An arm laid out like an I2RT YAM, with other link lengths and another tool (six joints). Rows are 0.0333 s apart.
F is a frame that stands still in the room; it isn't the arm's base.
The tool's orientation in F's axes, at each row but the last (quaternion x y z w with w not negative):
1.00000, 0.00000, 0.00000, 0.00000
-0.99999, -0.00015, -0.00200, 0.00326
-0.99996, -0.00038, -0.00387, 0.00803
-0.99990, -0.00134, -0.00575, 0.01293
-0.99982, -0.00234, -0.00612, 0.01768
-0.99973, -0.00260, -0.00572, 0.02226
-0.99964, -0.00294, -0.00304, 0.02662
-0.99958, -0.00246, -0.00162, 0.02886
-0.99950, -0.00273, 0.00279, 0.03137
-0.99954, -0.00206, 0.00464, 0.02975
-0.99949, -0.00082, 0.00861, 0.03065
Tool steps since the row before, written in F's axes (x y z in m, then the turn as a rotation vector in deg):
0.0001, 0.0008, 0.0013, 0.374, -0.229, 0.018
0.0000, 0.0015, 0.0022, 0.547, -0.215, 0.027
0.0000, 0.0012, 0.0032, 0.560, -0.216, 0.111
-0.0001, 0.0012, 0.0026, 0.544, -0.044, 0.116
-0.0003, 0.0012, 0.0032, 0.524, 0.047, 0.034
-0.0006, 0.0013, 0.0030, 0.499, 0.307, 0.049
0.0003, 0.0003, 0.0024, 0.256, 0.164, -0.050
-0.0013, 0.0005, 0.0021, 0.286, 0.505, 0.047
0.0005, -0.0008, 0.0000, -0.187, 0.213, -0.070
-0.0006, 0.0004, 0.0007, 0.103, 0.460, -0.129
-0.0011, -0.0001, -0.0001, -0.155, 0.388, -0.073
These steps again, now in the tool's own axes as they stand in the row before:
0.0001, -0.0008, -0.0013, 0.374, 0.229, -0.018
0.0000, -0.0015, -0.0022, 0.547, 0.215, -0.026
0.0000, -0.0013, -0.0032, 0.561, 0.215, -0.110
-0.0001, -0.0013, -0.0026, 0.545, 0.043, -0.111
-0.0003, -0.0013, -0.0032, 0.525, -0.046, -0.026
-0.0006, -0.0014, -0.0029, 0.501, -0.306, -0.030
0.0003, -0.0004, -0.0024, 0.257, -0.160, 0.060
-0.0013, -0.0006, -0.0021, 0.289, -0.505, -0.017
0.0005, 0.0008, -0.0001, -0.185, -0.209, 0.084
-0.0006, -0.0004, -0.0007, 0.106, -0.451, 0.155
-0.0011, 0.0001, 0.0001, -0.153, -0.383, 0.099

